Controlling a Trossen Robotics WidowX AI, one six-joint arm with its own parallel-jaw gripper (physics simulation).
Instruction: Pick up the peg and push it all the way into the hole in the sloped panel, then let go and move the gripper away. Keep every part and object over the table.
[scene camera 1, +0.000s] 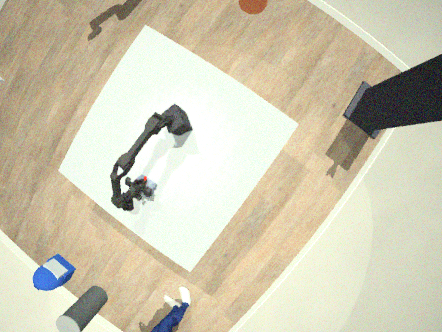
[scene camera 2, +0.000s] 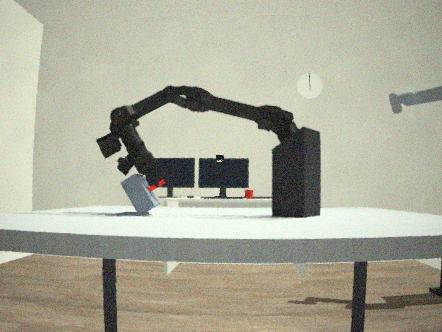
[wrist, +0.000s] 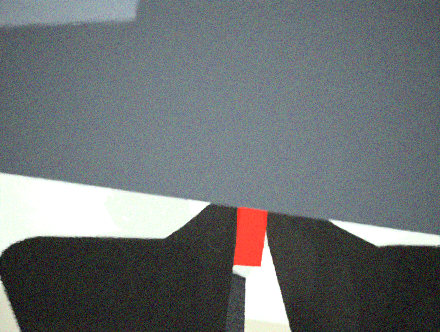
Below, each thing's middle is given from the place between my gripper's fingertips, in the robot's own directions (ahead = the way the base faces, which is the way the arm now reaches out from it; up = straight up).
Labels:
Right now the red peg (wrist: 251, 224) is 2 cm ahead of my hand.

